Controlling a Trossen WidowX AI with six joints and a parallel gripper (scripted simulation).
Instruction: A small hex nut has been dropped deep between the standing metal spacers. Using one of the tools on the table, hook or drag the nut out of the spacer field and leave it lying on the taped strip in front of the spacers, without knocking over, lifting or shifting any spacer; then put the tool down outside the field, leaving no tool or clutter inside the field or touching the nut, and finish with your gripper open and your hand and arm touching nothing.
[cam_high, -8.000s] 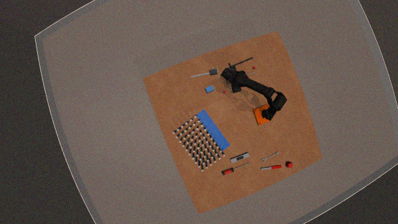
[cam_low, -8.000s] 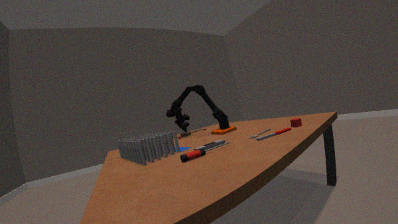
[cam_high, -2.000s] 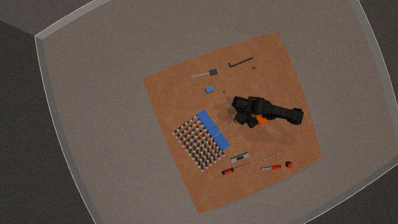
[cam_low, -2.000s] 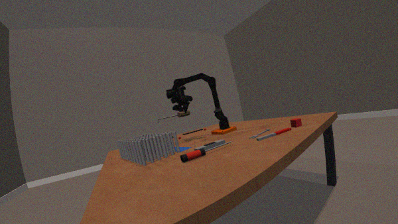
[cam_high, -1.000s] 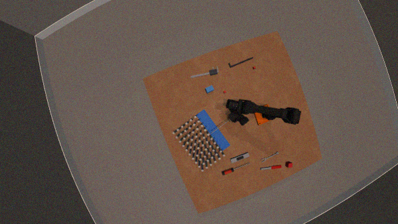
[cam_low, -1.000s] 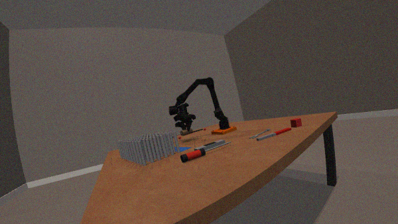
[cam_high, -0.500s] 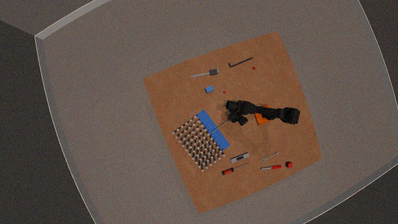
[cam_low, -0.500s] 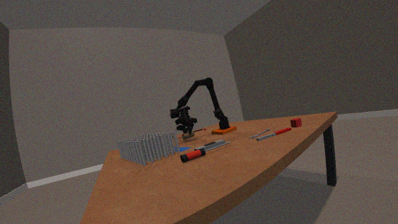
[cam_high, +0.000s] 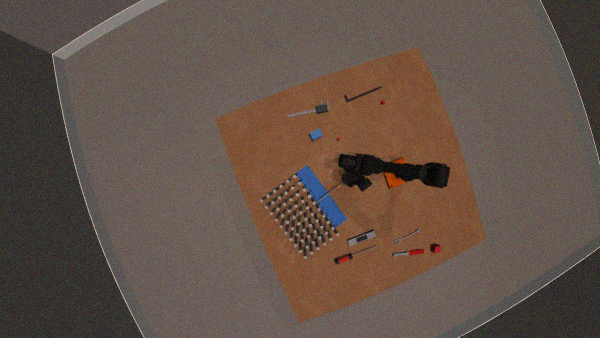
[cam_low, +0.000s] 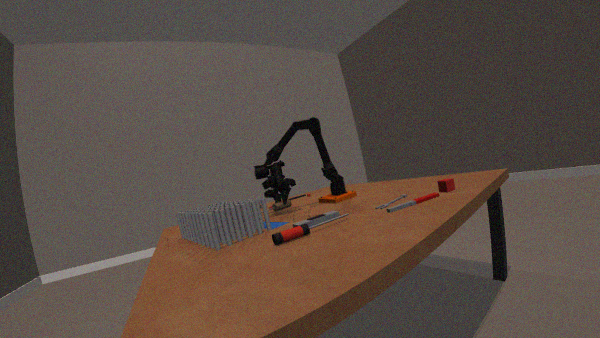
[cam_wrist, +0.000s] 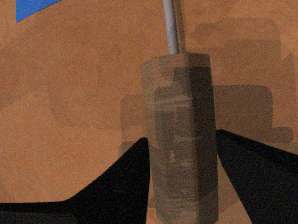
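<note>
The blue taped strip is 160 mm ahead of my gripper tip, 80 mm to the left of it and 30 mm below it. Also, from my gripper tip: wooden-handled tool 100 mm ahead, 50 mm to the left; then blue block 250 mm to the right, 140 mm ahead, 20 mm below; then grey bar 340 mm to the left, 20 mm below, 20 mm behind.
</note>
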